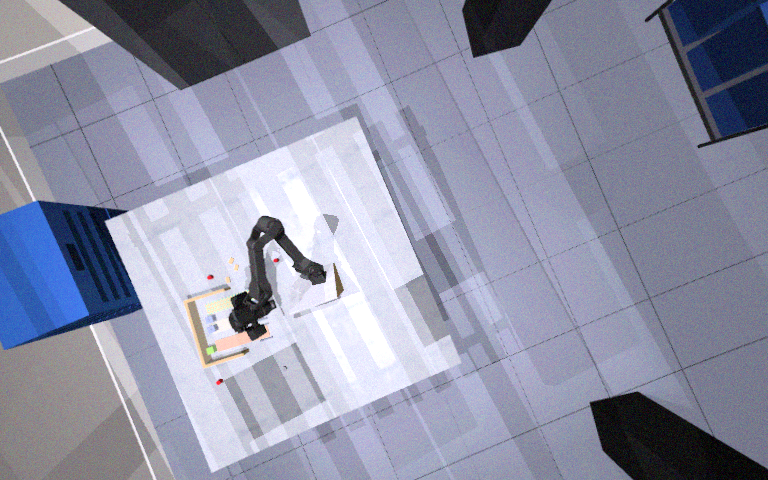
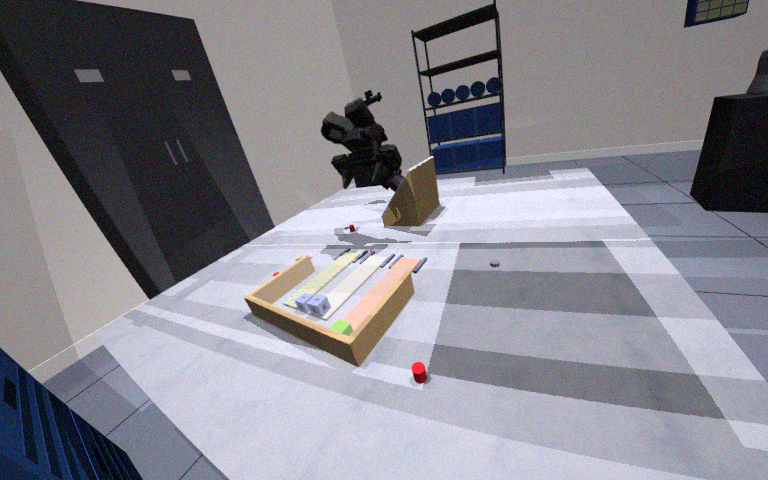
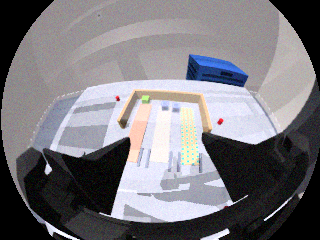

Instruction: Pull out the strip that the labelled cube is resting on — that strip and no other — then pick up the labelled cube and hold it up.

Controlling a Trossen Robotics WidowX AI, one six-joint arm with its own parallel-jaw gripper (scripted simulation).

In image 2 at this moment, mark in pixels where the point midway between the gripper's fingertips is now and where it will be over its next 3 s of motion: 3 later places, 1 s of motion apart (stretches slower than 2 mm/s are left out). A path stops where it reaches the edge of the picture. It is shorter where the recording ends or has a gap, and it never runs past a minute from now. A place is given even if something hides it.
My gripper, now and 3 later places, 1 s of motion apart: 358,186; 368,237; 370,252; 373,261
